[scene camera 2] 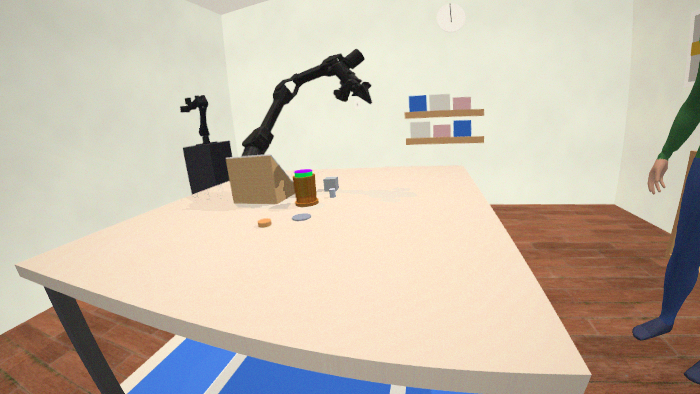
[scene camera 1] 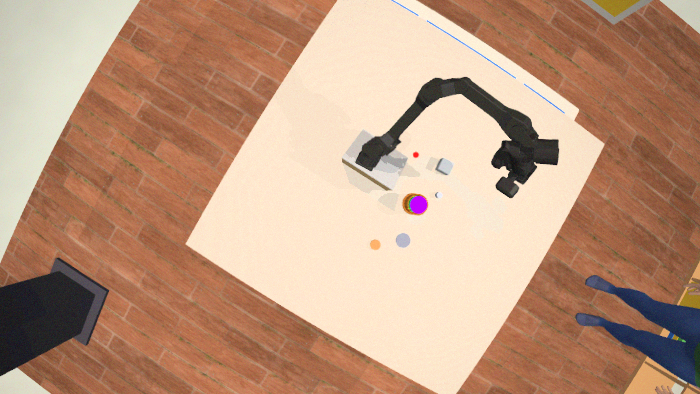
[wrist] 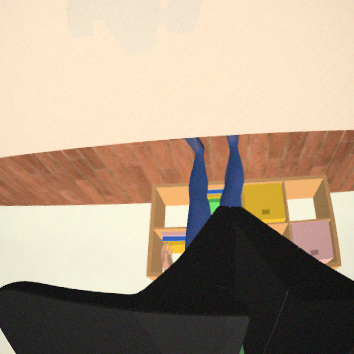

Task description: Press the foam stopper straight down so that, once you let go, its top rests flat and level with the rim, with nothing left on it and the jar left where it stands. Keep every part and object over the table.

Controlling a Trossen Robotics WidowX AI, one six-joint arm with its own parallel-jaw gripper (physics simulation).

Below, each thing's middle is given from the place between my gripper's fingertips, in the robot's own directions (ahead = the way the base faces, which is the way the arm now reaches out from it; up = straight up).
The orange-brown jar (scene camera 2: pixel 304 182) lies 22 cm behind my hand, 21 cm to the right of it and 27 cm below it.
